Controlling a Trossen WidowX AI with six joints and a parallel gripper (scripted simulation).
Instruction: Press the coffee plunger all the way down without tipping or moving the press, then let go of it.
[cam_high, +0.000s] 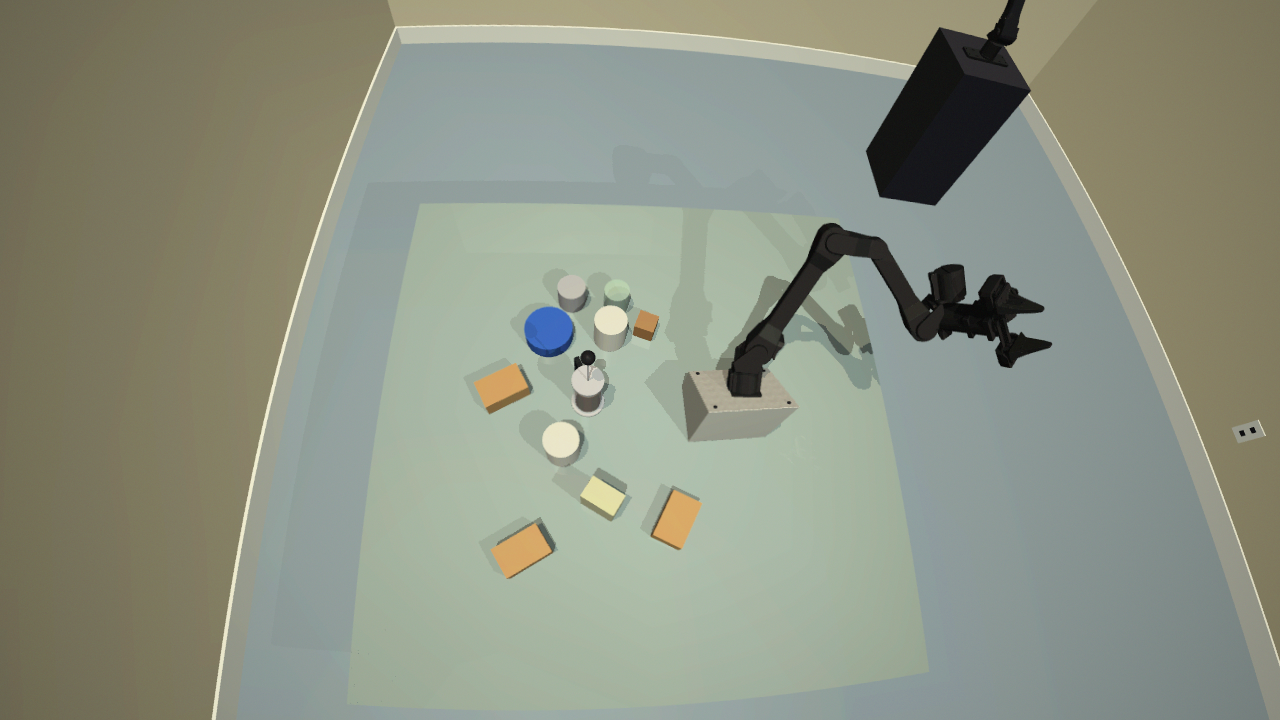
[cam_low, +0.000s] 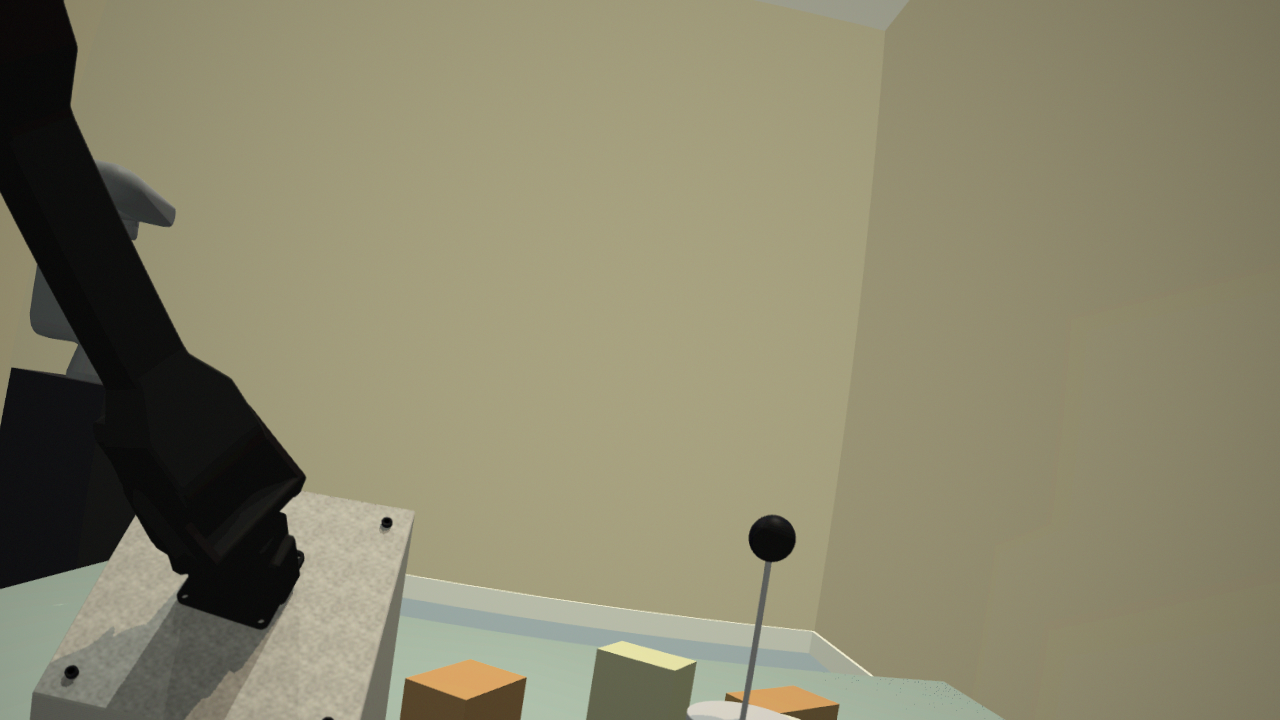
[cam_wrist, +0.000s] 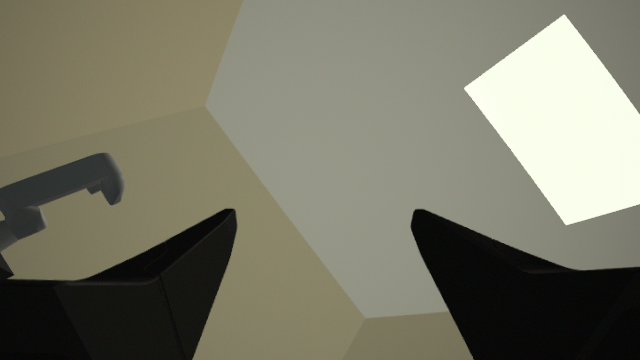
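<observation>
The coffee press lies 800 mm ahead of my gripper tip, 50 mm to the right of it and 430 mm below it. Round my gripper tip: blue cylinder 900 mm ahead, 200 mm to the right, 540 mm below; then grey cylinder 850 mm ahead, 310 mm to the right, 520 mm below; then pale yellow block 740 mm ahead, 210 mm to the left, 500 mm below.
</observation>
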